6 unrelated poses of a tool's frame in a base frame.
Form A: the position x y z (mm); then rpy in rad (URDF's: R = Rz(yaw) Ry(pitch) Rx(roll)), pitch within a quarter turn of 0, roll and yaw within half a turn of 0.
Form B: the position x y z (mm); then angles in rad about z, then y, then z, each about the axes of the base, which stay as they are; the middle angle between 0 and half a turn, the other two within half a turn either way. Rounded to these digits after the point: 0 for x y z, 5 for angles.
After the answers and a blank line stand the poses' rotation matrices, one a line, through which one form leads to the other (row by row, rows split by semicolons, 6 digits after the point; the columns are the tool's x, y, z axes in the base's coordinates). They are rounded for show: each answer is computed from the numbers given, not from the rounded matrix.
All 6 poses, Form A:
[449 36 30 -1.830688 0.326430 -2.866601]
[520 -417 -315 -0.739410 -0.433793 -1.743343]
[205 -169 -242 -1.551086 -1.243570 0.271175]
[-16 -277 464 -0.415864 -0.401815 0.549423]
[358 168 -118 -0.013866 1.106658 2.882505]
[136 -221 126 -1.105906 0.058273 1.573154]
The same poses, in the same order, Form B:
[449 36 30 -1.23385 1.81667 -1.21074]
[520 -417 -315 -2.17303 0.83601 0.25931]
[205 -169 -242 -2.81443 1.56446 1.86064]
[-16 -277 464 -2.38147 0.56999 2.84501]
[358 168 -118 -0.00694 1.10671 2.89801]
[136 -221 126 -1.50562 1.10676 3.11475]

-0.911605 0.228473 0.341727; -0.257200 0.331469 -0.907731; -0.320664 -0.915384 -0.243406
-0.155789 0.679266 0.717166; -0.893904 -0.405882 0.190251; 0.420316 -0.611439 0.670431
0.309672 0.906877 -0.285793; 0.086096 0.272590 0.958270; 0.946937 -0.321355 0.006335
0.784901 -0.342947 -0.516060; 0.480604 0.862641 0.157707; 0.391089 -0.371804 0.841909
-0.432712 -0.244189 -0.867832; 0.114688 -0.969708 0.215670; -0.894208 -0.006207 0.447609
-0.002354 -0.448201 -0.893930; 0.998300 -0.053116 0.024003; -0.058240 -0.892353 0.447564

